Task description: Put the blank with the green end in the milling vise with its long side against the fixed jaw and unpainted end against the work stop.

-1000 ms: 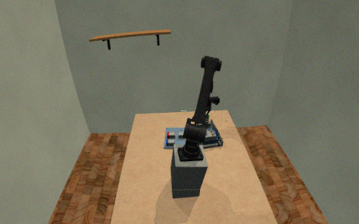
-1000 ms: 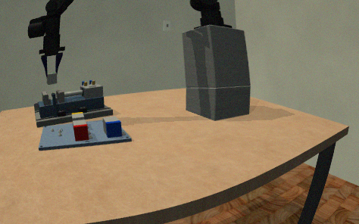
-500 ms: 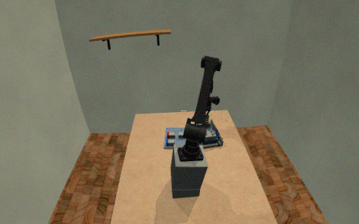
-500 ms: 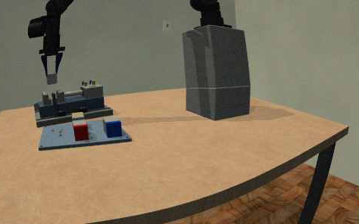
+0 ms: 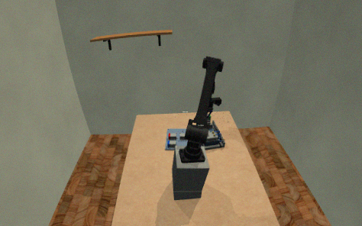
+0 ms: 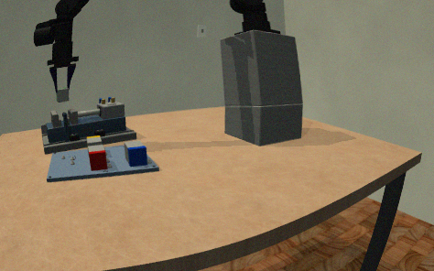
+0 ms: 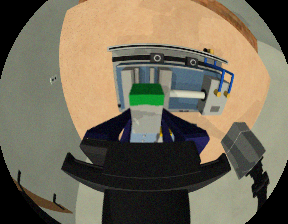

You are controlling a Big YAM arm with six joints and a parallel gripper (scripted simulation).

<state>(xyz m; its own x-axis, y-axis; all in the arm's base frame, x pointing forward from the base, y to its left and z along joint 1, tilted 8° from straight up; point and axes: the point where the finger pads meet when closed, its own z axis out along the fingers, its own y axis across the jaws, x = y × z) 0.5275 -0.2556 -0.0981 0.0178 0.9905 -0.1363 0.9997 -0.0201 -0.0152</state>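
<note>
Now: the green-ended blank 2 cm below my hand. From my hand the other things lie so: yellow-ended blank (20 cm to the left, 13 cm below, 6 cm behind); then milling vise (12 cm below, 7 cm behind, 1 cm to the left); then fixed jaw (8 cm below, 3 cm ahead, 1 cm to the left).
</note>
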